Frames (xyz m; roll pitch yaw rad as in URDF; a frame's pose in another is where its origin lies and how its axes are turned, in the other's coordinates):
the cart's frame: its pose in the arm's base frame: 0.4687 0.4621 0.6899 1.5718 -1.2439 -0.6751
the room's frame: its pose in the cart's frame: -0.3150 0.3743 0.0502 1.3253 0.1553 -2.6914
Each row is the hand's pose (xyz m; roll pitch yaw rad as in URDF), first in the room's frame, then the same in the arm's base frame.
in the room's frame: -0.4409 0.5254 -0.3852 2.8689 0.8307 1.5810
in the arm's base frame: 0.1352 0.0508 0.9417 -1.6559 -0.0420 -1.1639
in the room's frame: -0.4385 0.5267 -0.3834 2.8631 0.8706 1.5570
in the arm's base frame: 0.1336 0.0504 0.9389 -1.6452 -0.0342 -1.1217
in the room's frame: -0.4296 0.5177 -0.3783 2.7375 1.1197 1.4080
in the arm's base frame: 0.1343 0.0611 0.9304 -1.6520 -0.0204 -0.8605
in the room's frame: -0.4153 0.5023 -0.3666 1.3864 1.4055 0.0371
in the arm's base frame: 0.1326 0.0806 0.9164 -1.6722 0.0074 -0.4148
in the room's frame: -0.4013 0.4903 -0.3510 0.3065 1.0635 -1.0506
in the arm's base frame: 0.1260 0.0986 0.9017 -1.6890 0.0495 0.0361
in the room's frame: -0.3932 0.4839 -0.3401 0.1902 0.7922 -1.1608
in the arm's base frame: 0.1203 0.1092 0.8928 -1.6974 0.0862 0.3133
